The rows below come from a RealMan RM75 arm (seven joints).
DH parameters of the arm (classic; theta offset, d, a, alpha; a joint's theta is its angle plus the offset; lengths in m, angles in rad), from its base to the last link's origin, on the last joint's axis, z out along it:
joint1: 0 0.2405 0 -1.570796
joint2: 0 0 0 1.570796
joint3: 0 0.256 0 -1.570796
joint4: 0 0 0 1.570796
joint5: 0 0.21 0 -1.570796
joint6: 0 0 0 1.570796
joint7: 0 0.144 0 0
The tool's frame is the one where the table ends.
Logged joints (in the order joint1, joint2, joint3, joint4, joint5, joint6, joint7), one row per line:
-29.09, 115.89, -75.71, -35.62, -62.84, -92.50, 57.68
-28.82, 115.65, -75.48, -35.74, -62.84, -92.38, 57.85
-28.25, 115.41, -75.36, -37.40, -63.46, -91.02, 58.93
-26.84, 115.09, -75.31, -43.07, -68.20, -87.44, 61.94
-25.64, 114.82, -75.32, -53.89, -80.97, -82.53, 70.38
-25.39, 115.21, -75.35, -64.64, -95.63, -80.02, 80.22
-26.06, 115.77, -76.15, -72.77, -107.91, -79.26, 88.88
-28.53, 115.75, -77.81, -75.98, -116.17, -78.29, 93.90
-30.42, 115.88, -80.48, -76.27, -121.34, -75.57, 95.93
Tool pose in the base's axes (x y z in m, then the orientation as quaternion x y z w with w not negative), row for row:
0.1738, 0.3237, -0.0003, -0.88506, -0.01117, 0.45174, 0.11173
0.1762, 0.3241, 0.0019, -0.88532, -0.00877, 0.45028, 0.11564
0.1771, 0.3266, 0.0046, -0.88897, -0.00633, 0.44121, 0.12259
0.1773, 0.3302, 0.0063, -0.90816, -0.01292, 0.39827, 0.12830
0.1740, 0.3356, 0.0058, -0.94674, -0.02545, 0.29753, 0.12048
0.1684, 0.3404, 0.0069, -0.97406, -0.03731, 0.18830, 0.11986
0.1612, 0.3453, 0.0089, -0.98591, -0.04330, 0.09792, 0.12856
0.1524, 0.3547, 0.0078, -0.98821, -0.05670, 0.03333, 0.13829
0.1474, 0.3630, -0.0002, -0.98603, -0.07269, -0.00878, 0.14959
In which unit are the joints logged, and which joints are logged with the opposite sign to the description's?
The joints are logged in degrees. Opposite sign: joint1.
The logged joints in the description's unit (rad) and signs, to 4 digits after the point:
0.5077, 2.0227, -1.3214, -0.6217, -1.0968, -1.6144, 1.0067
0.5030, 2.0185, -1.3174, -0.6238, -1.0968, -1.6123, 1.0097
0.4931, 2.0143, -1.3153, -0.6528, -1.1076, -1.5886, 1.0285
0.4684, 2.0087, -1.3144, -0.7517, -1.1903, -1.5261, 1.0811
0.4475, 2.0040, -1.3146, -0.9406, -1.4132, -1.4404, 1.2284
0.4431, 2.0108, -1.3151, -1.1282, -1.6691, -1.3966, 1.4001
0.4548, 2.0206, -1.3291, -1.2701, -1.8834, -1.3833, 1.5512
0.4979, 2.0202, -1.3580, -1.3261, -2.0275, -1.3664, 1.6389
0.5309, 2.0225, -1.4046, -1.3312, -2.1178, -1.3189, 1.6743

